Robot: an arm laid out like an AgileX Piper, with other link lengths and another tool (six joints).
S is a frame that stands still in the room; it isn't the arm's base.
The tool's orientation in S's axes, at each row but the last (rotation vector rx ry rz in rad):
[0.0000 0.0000 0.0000]
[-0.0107 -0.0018 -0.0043]
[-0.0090 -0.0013 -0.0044]
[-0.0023 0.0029 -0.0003]
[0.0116 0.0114 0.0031]
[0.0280 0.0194 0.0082]
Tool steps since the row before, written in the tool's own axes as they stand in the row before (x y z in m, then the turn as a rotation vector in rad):
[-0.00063 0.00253 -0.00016 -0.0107 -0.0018 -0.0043]
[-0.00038 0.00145 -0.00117 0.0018 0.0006 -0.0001]
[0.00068 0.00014 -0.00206 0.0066 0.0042 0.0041]
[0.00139 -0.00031 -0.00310 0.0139 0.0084 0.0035]
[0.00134 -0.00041 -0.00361 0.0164 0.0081 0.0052]
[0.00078 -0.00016 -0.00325 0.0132 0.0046 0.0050]
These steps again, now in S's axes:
[-0.00063 0.00253 -0.00016 -0.0107 -0.0018 -0.0043]
[-0.00037 0.00144 -0.00119 0.0018 0.0006 -0.0001]
[0.00068 0.00012 -0.00206 0.0066 0.0042 0.0041]
[0.00138 -0.00032 -0.00310 0.0139 0.0084 0.0034]
[0.00130 -0.00036 -0.00363 0.0164 0.0081 0.0051]
[0.00072 -0.00006 -0.00327 0.0133 0.0046 0.0049]

